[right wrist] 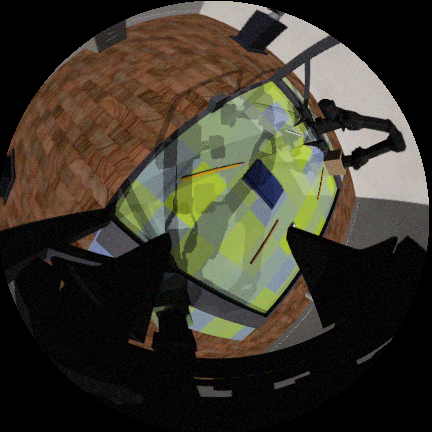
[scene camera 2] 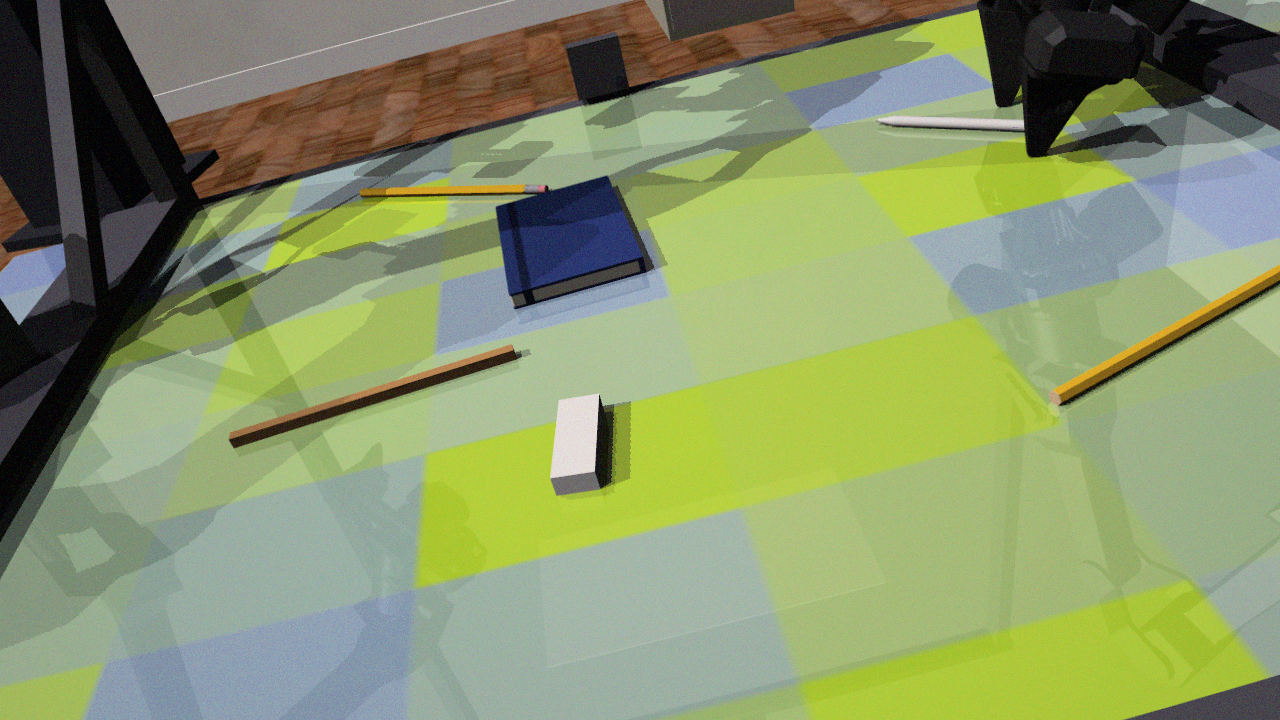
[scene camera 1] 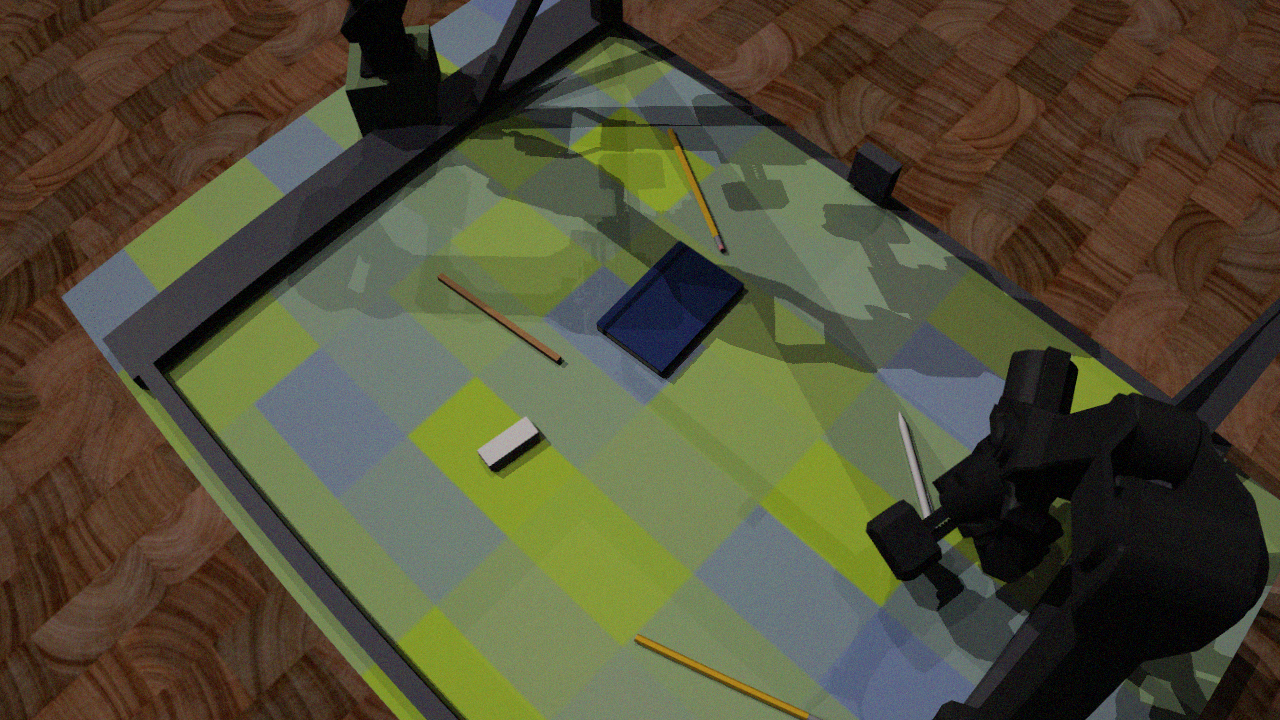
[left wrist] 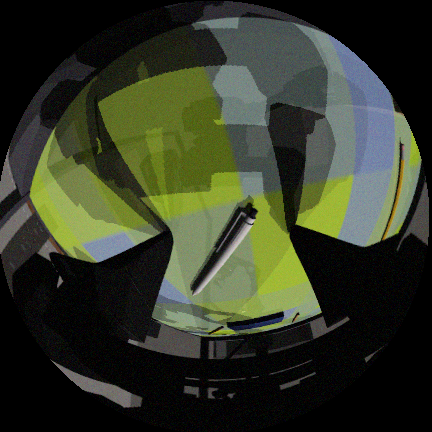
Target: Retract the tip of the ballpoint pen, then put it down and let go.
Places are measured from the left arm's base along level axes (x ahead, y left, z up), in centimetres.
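Pixels of known places: left gripper, fingertip midpoint: [right wrist: 298, 134] [scene camera 2: 1017, 130] [scene camera 1: 925, 510] [left wrist: 233, 233]; right gripper, fingertip midpoint: [right wrist: 230, 236]; left arm's base, origin of the base link: [right wrist: 343, 161]; right arm's base, origin of the base link: [right wrist: 170, 317] [scene camera 1: 387, 56].
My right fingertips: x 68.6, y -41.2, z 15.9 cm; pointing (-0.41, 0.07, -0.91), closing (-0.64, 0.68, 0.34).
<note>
Ahead of a thing's pixels: the offset from my right fingertips to its top centre.
The white ballpoint pen {dy +12.3, dx -52.3, dz -25.4 cm} [scene camera 1: 912, 461] [scene camera 2: 953, 123] [left wrist: 225, 252] [right wrist: 294, 133] lies on the checkered table top. Its dark button end is at the upper right in the left wrist view and its pointed end at the lower left; whether the writing tip is out is too small to tell. My left gripper [scene camera 1: 971, 564] [scene camera 2: 1022, 125] [left wrist: 233, 233] is open and empty, low over the button-end half of the pen, with a finger to each side. In both scene views the arm hides the button end. My right gripper [right wrist: 230, 236] is open and empty, high above the far end of the table.
A blue notebook {dy +13.7, dx -21.5, dz -25.1 cm} [scene camera 1: 671, 308] [scene camera 2: 572, 237] [right wrist: 263, 184] lies mid-table. A white eraser {dy +36.5, dx -19.5, dz -25.1 cm} [scene camera 1: 508, 443] [scene camera 2: 577, 443], a brown pencil {dy +26.7, dx -8.1, dz -25.6 cm} [scene camera 1: 499, 318] [scene camera 2: 375, 394] and two yellow pencils {dy -0.8, dx -13.0, dz -25.6 cm} [scene camera 1: 696, 189] {dy +40.3, dx -50.8, dz -25.6 cm} [scene camera 1: 720, 676] lie around it. A dark frame [scene camera 1: 232, 241] borders the table.
</note>
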